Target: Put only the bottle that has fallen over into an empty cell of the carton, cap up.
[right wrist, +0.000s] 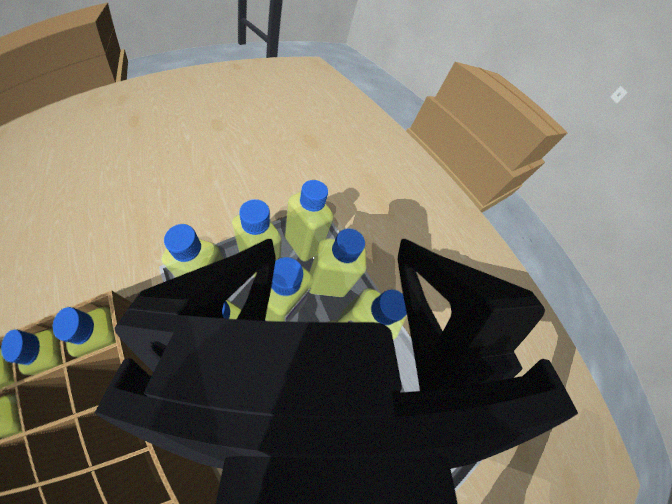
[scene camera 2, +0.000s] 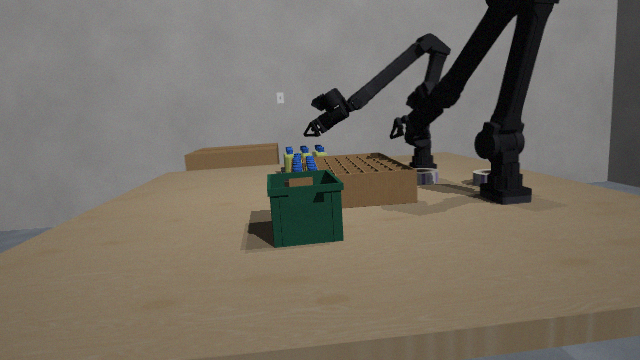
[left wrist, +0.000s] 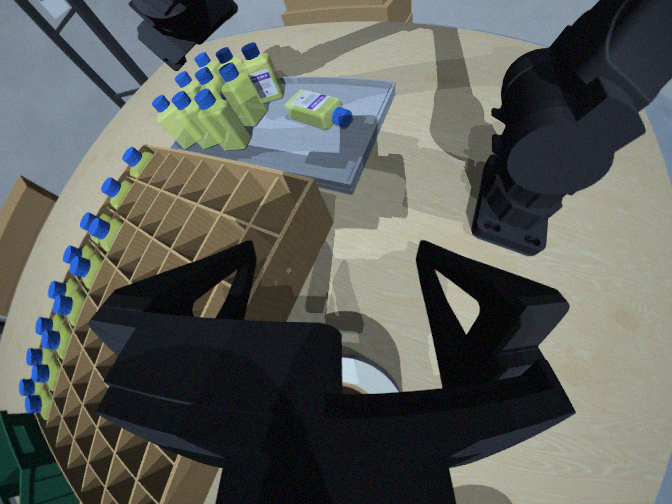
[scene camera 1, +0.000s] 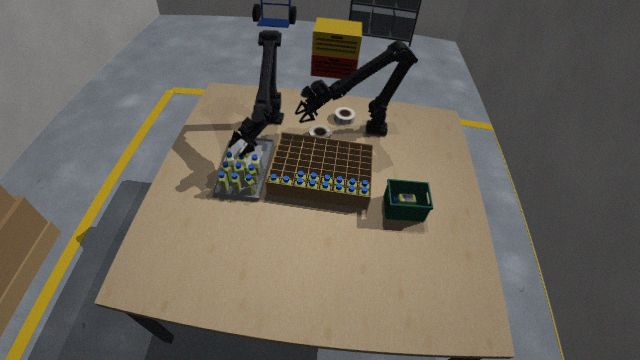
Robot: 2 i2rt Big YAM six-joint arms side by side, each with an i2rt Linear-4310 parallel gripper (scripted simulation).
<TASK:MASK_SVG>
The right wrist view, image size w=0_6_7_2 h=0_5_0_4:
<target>my right gripper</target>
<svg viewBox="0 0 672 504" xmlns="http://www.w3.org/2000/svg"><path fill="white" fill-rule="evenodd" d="M95 411L95 414L102 419L155 446L194 462L223 469L216 504L458 504L451 473L452 468L470 465L504 452L551 430L578 414L568 392L549 360L541 359L523 376L515 377L523 368L514 350L527 337L545 313L545 308L535 294L530 290L440 256L407 239L401 239L398 252L398 266L420 391L400 392L402 384L393 336L390 328L384 324L376 322L260 321L266 318L276 261L273 240L266 239L233 256L175 277L139 293L114 330L119 338L153 371L152 376L147 374L131 358L124 359ZM417 273L435 288L451 306L451 316L443 331L425 298ZM256 273L248 298L237 319L224 319L222 314L224 302Z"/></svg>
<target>brown carton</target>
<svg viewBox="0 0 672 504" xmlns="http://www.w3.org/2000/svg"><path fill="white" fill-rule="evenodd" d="M220 482L211 466L188 460L157 447L112 425L95 414L95 410L124 359L131 358L146 373L151 376L153 374L153 371L124 344L115 330L115 344L79 358L72 357L67 351L66 342L60 340L64 364L34 376L22 374L18 364L13 363L15 383L0 389L0 396L16 393L23 431L7 438L0 438L0 491L2 491L0 492L0 504L216 504ZM58 312L21 327L18 330L35 334L45 329L53 328L53 321ZM132 302L110 290L71 307L86 313L99 307L110 307L114 329Z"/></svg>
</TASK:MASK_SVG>
